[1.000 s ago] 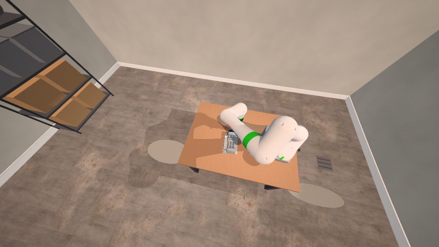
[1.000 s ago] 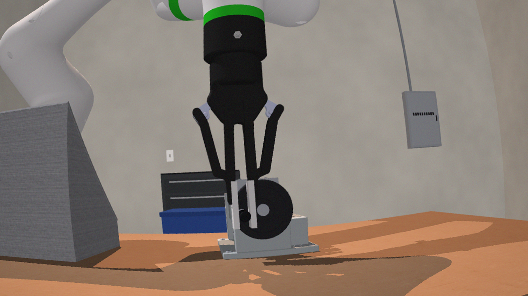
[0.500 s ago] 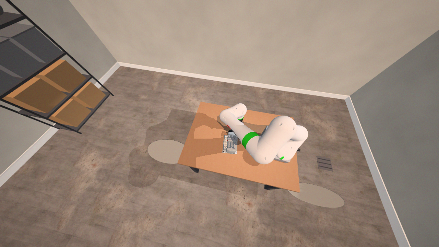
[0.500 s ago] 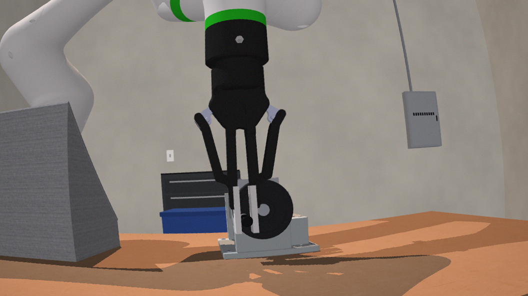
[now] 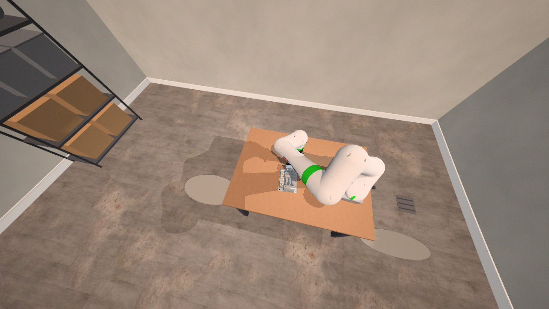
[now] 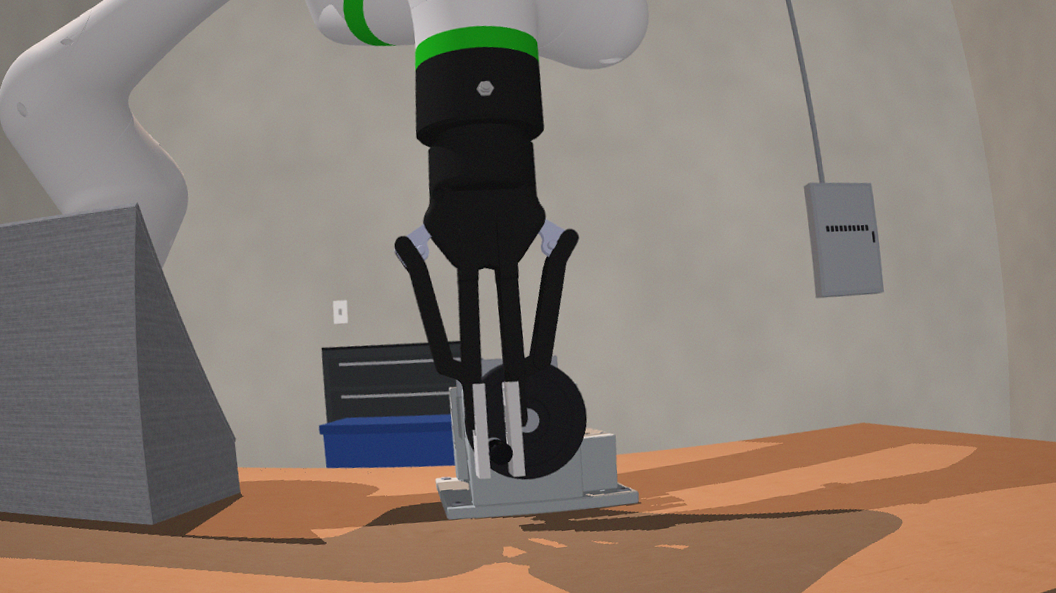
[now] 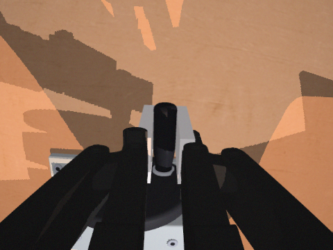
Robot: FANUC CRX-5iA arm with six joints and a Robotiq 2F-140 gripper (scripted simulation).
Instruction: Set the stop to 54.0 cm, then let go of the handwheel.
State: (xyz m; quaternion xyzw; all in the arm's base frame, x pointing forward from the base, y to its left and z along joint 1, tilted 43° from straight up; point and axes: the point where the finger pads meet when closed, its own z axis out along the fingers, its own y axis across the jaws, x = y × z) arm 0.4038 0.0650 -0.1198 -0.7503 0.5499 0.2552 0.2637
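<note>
The sliding stop block lies 140 mm to the left of my hand and 20 mm above it. From my hand the other things lie so: black handwheel (20 mm to the left, 10 mm below); black crank knob (20 mm below).
</note>
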